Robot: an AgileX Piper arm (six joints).
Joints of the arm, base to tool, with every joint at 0 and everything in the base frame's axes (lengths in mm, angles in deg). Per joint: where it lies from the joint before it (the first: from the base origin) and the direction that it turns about. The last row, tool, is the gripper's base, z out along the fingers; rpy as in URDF.
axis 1: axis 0 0 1 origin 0 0 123
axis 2: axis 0 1 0 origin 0 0 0
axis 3: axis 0 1 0 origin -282.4 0 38.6
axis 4: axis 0.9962 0 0.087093 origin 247.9 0 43.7
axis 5: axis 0 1 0 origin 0 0 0
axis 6: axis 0.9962 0 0.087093 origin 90.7 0 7.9
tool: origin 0 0 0 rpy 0 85.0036 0
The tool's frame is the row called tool.
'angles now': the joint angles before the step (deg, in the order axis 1, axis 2, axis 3, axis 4, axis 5, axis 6). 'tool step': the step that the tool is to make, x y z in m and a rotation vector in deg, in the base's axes. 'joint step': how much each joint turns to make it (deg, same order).
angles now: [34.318 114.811 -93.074 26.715 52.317 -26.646]
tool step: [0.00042 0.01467 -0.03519 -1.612 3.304 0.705]
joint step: [1.488 4.706 0.001 0.803 -1.209 -0.001]
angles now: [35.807 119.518 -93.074 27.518 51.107 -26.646]
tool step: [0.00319 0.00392 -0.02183 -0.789 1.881 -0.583]
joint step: [0.131 2.891 0.000 0.705 -1.024 -0.001]
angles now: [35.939 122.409 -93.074 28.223 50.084 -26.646]
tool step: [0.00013 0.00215 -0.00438 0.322 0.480 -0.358]
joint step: [0.146 0.624 0.000 0.703 -0.484 0.001]
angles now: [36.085 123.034 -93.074 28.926 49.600 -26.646]
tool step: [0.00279 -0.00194 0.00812 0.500 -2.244 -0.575]
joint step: [-0.223 -0.976 -0.090 -0.786 -1.250 0.152]
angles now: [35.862 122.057 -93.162 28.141 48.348 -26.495]
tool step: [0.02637 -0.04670 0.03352 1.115 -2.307 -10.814]
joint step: [-6.461 -4.515 0.122 -2.734 -0.221 6.095]
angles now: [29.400 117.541 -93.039 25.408 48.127 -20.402]
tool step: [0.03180 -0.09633 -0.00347 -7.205 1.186 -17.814]
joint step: [-11.607 -2.345 3.554 -11.166 -0.107 11.302]
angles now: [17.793 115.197 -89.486 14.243 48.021 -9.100]
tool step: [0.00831 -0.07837 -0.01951 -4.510 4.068 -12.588]
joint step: [-9.651 0.000 3.838 -5.834 0.313 5.635]
